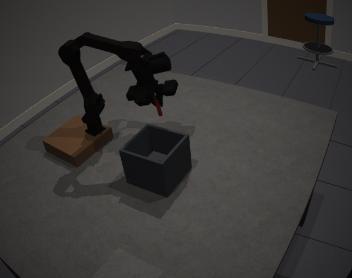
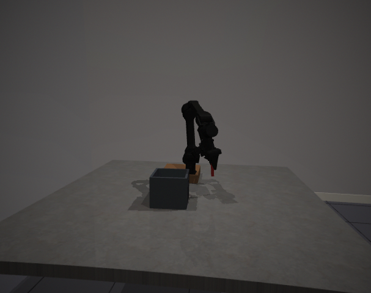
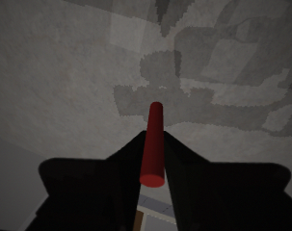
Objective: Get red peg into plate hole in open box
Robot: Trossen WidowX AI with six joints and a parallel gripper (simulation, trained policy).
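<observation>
The plate lies 190 mm to the right of my gripper tip, 130 mm ahead of it and 90 mm below it. Also, from my gripper tip: red peg: 10 mm to the right, 10 mm above.
</observation>
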